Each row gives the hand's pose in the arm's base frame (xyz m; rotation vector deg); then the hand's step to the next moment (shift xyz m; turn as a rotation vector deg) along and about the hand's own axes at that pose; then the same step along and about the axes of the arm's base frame.
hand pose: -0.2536 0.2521 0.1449 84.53 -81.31 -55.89
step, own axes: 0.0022 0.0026 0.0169 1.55 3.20 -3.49
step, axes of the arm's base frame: -0.0166 -0.0032 -0.0032 2.28 -1.34 4.22
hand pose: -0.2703 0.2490 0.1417 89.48 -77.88 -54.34
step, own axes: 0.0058 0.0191 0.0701 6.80 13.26 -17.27
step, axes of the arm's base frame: -0.0710 -0.0148 -0.0078 12.08 -5.63 18.51
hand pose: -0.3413 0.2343 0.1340 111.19 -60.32 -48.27
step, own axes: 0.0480 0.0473 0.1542 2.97 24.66 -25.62
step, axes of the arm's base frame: -0.1221 -0.1067 -0.0451 12.90 -3.97 33.03
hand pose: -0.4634 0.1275 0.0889 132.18 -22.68 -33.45
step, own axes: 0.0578 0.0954 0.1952 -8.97 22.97 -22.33
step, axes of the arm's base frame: -0.0618 -0.2027 -0.0752 1.24 0.53 33.24
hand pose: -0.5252 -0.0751 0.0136 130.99 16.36 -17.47
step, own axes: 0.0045 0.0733 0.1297 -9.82 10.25 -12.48
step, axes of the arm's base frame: 0.0096 -0.1444 -0.0357 -4.62 1.48 18.27
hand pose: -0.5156 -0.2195 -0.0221 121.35 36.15 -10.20
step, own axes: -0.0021 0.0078 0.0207 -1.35 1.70 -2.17
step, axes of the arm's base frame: 0.0043 -0.0210 -0.0059 -0.54 0.43 2.99
